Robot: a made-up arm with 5 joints.
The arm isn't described. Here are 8 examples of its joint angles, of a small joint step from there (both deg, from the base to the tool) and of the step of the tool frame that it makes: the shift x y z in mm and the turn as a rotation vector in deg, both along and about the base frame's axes.
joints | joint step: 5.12 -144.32 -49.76 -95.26 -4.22 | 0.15 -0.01 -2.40 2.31 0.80
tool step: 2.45 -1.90 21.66 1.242 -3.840 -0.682
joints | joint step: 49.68 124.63 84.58 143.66 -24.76 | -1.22 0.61 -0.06 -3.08 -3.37
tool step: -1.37 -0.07 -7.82 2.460 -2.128 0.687
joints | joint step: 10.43 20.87 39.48 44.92 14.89 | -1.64 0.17 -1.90 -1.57 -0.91
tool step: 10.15 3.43 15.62 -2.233 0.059 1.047
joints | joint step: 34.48 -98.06 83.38 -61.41 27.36 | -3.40 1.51 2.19 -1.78 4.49
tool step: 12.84 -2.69 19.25 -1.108 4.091 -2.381
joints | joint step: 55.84 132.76 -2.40 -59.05 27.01 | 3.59 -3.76 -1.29 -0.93 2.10
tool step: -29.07 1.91 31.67 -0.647 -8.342 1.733
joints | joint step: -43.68 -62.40 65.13 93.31 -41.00 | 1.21 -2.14 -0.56 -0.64 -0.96
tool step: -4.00 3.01 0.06 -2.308 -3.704 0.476
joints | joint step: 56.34 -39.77 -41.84 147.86 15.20 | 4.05 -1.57 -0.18 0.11 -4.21
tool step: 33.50 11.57 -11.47 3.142 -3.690 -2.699
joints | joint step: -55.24 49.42 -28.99 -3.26 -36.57 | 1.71 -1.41 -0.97 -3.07 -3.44
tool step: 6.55 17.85 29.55 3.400 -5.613 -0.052
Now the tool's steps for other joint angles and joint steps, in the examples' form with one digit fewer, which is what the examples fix.
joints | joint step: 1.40 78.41 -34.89 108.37 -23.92 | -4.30 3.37 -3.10 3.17 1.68
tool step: 42.4 17.1 -27.1 -1.66 5.38 0.26
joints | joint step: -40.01 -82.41 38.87 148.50 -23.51 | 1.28 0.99 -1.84 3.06 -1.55
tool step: -8.2 26.6 2.2 -0.42 0.98 -4.10
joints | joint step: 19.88 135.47 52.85 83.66 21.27 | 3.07 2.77 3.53 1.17 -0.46
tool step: -17.4 -2.2 7.2 -0.27 2.28 -0.64
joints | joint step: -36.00 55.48 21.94 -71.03 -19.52 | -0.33 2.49 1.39 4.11 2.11
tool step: -13.7 -11.9 -34.9 -1.89 5.53 0.88
